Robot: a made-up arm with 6 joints.
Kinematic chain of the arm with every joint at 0, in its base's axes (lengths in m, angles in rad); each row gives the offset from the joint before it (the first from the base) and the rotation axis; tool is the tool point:
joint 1: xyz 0 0 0.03 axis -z
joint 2: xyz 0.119 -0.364 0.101 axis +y
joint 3: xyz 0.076 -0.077 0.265 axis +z
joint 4: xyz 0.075 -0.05 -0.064 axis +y
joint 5: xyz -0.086 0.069 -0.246 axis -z
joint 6: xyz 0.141 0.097 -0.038 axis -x
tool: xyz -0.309 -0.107 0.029
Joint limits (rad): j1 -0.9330..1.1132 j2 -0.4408..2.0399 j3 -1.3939..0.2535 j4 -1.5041..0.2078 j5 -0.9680..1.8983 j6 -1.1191..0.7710
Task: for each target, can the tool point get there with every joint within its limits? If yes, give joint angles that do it. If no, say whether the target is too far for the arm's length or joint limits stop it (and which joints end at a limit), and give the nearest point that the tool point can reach.
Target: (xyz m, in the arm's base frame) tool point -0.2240 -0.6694 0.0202
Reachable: yes | joints 0.6965 0.2070 -1.0286 -1.3651 -0.4660 0.5047
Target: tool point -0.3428 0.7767 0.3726
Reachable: no: joint limits stop it (at a limit: joint 1, joint 2, joint 3, joint 6) | nearest point -0.3284 0.0186 0.0686 | short by 0.817 m
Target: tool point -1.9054 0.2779 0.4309
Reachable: no: too far | nearest point -0.7390 -0.2667 0.0648 | short by 1.338 m
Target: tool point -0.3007 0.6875 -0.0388
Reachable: no: joint limits stop it (at a limit: joint 1, joint 2, joint 3, joint 6) | nearest point -0.3097 0.0509 -0.0756 | short by 0.638 m
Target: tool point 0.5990 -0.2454 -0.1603
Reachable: yes | joints -0.7412 0.9379 -1.1304 -1.1848 1.1052 0.1060
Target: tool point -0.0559 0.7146 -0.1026
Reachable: no: joint limits stop it (at a limit: joint 1, joint 3, joint 4, joint 6) | nearest point 0.4307 0.3310 -0.0924 | short by 0.620 m
